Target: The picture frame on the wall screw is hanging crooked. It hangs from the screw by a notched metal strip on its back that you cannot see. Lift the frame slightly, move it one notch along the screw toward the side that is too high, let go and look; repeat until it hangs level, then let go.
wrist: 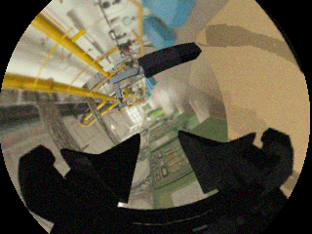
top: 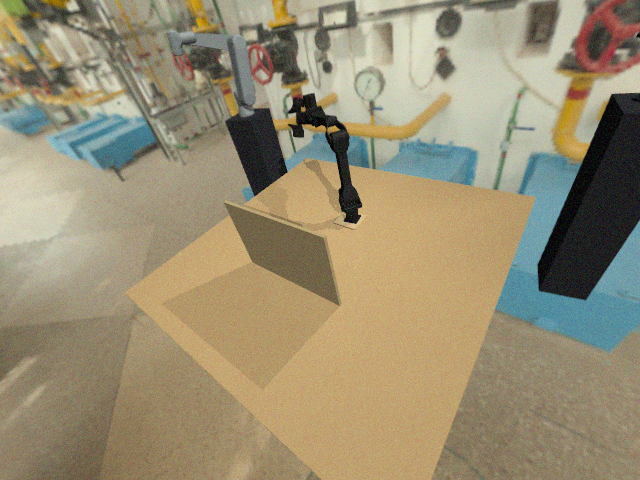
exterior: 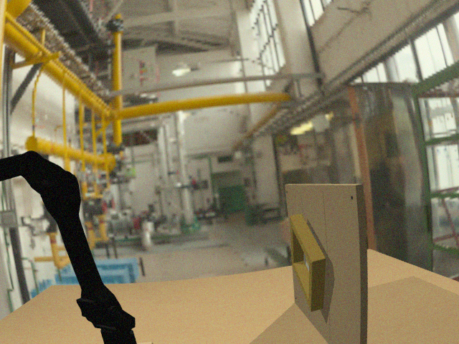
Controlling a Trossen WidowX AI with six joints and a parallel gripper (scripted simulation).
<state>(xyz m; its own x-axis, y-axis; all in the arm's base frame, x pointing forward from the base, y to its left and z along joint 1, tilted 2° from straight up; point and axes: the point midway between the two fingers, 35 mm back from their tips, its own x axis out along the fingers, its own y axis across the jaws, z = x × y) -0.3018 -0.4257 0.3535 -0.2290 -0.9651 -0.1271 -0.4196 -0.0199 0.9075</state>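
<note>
Right now my gripper tip is 72 cm short of the yellow picture frame, 36 cm to the right of it and 18 cm above it. Round my gripper tip: tan wall panel (73 cm ahead, 36 cm to the left, 19 cm below).
</note>
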